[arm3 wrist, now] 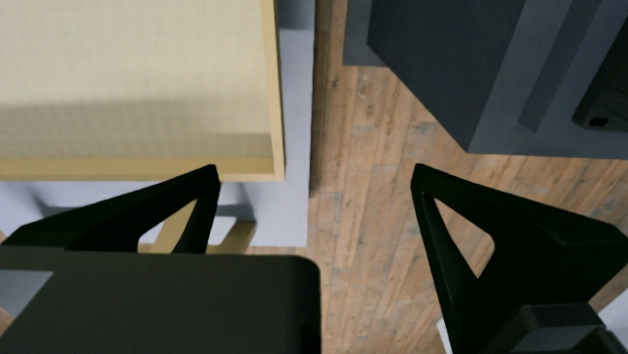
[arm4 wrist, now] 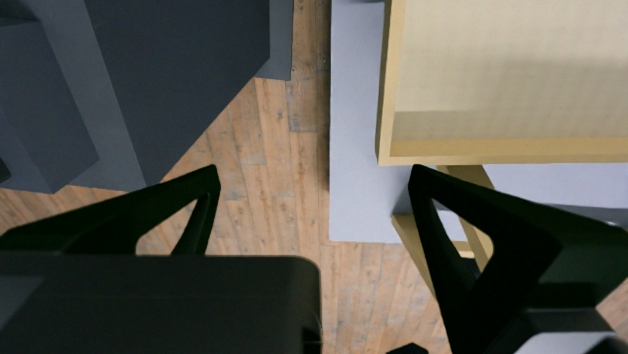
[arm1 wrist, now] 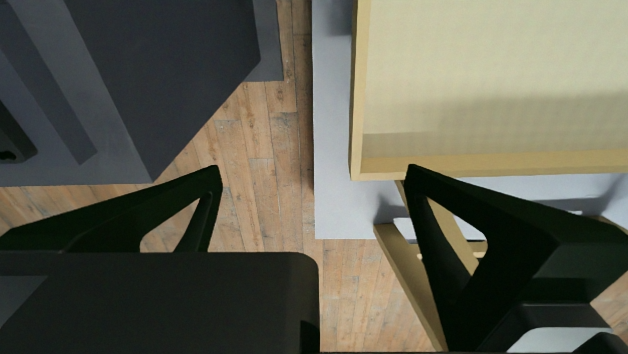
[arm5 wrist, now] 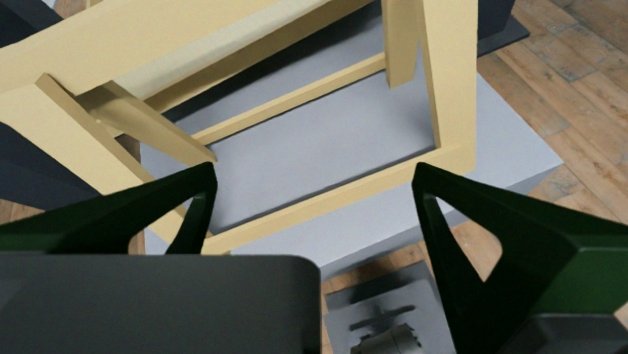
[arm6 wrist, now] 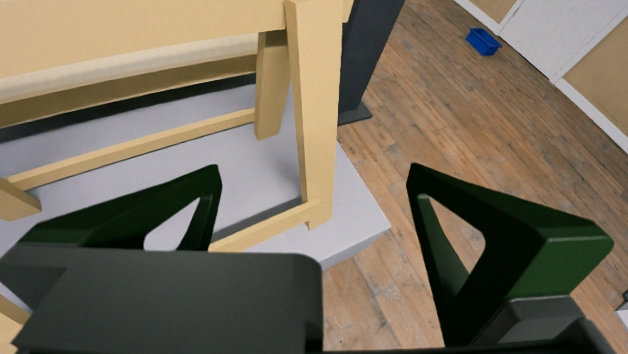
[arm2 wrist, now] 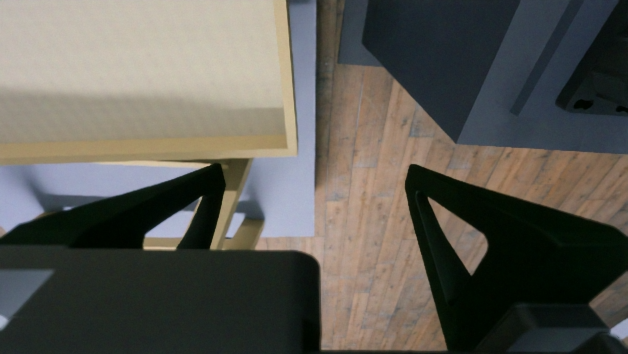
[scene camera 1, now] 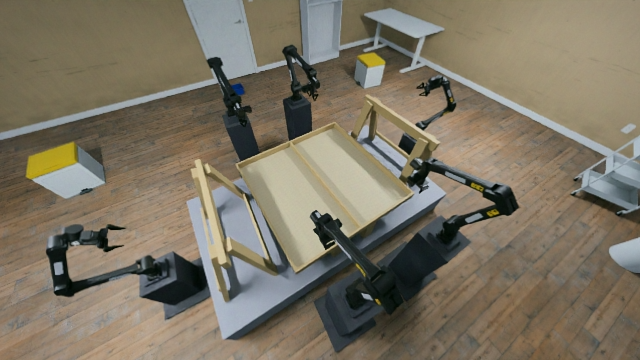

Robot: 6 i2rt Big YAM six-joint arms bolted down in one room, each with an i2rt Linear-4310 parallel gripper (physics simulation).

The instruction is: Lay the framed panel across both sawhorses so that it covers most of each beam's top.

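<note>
The framed panel (arm1 wrist: 490, 65) (arm2 wrist: 140, 55) (arm3 wrist: 135, 60) (arm4 wrist: 500, 65) (arm5 wrist: 225, 48) (arm6 wrist: 200, 54) (scene camera 1: 280, 190) lies flat between the two sawhorses, with wooden legs beneath. In scene camera 1, the left sawhorse (scene camera 1: 210, 212) and right sawhorse (scene camera 1: 402, 120) stand apart from it. A sawhorse (arm5 wrist: 150, 30) (arm6 wrist: 150, 30) also shows in each of the arm5 and arm6 wrist views. The grippers of arm1 (arm1 wrist: 315, 167), arm2 (arm2 wrist: 316, 167), arm3 (arm3 wrist: 316, 167) and arm4 (arm4 wrist: 315, 167) are open beside panel corners, one finger overlapping the panel side. The grippers of arm5 (arm5 wrist: 316, 167) and arm6 (arm6 wrist: 314, 167) are open near sawhorse legs. Contact is unclear.
A grey platform (arm1 wrist: 332, 125) (arm6 wrist: 350, 210) (scene camera 1: 245, 305) lies under panel and sawhorses. Dark arm pedestals (arm1 wrist: 175, 75) (arm2 wrist: 430, 50) (scene camera 1: 170, 280) surround it. A blue bin (arm6 wrist: 482, 42) (scene camera 1: 238, 90), a yellow-topped box (scene camera 1: 52, 162) and a white table (scene camera 1: 405, 22) stand farther out.
</note>
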